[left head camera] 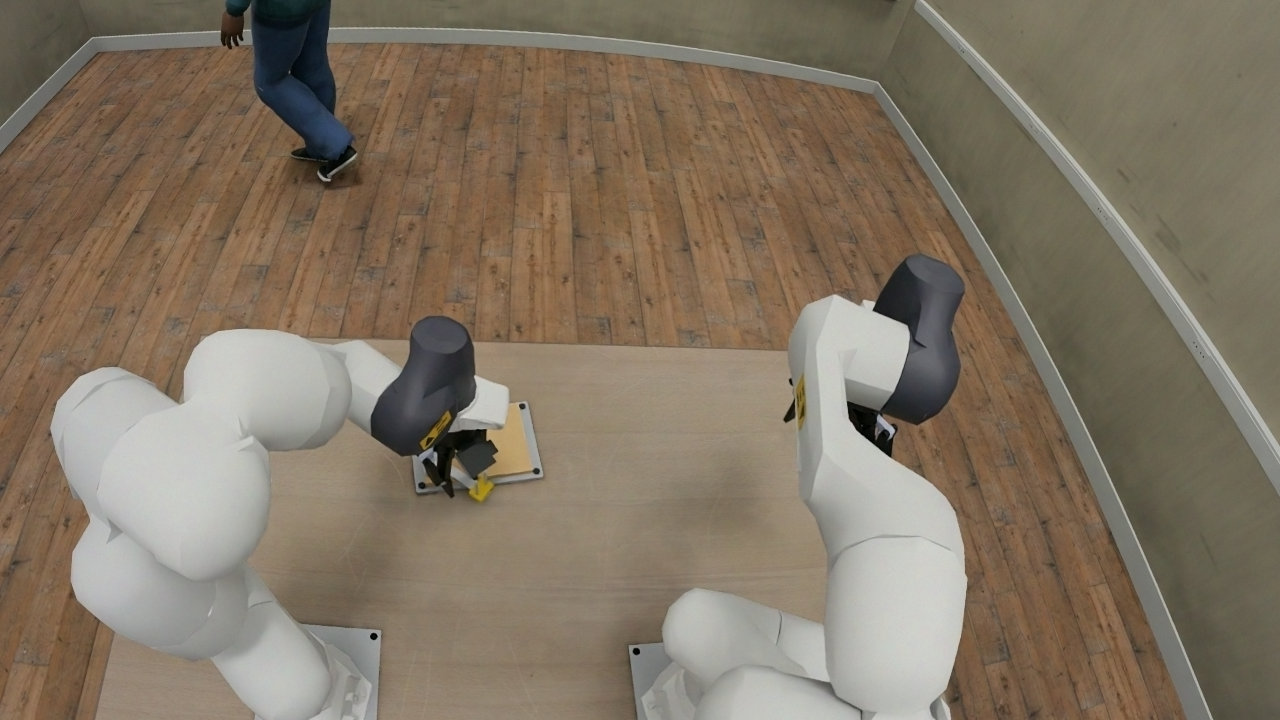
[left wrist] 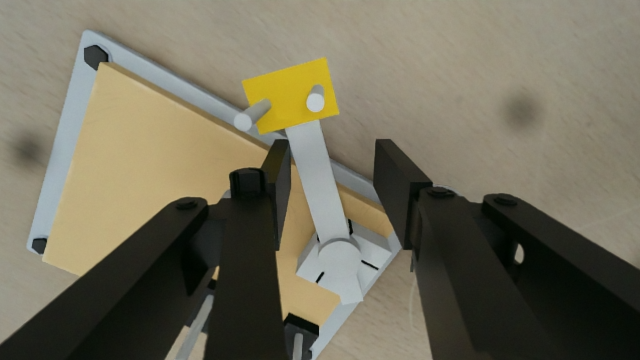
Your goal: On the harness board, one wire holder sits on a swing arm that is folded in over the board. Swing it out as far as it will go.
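The harness board (left head camera: pixel 512 443) (left wrist: pixel 150 150) is a tan panel on a grey base plate. A yellow wire holder (left head camera: pixel 481 488) (left wrist: pixel 290 90) with two pale pins sits at the end of the light grey swing arm (left wrist: pixel 312 170). The arm runs from a round pivot on a grey block (left wrist: pixel 372 245) near a board corner, and the holder sticks out past the plate's long edge. My left gripper (left head camera: pixel 447 476) (left wrist: pixel 332 162) is open, its fingers on either side of the swing arm with gaps to both. My right gripper (left head camera: pixel 872 425) is open at the table's right side, partly hidden by its arm.
A black holder (left wrist: pixel 302 325) with a pale pin shows by the board's lower edge in the left wrist view, partly hidden by a finger. Dark bolts stand at the plate's corners. The wooden table (left head camera: pixel 644 447) surrounds the board. A person (left head camera: pixel 299 89) is on the floor beyond it.
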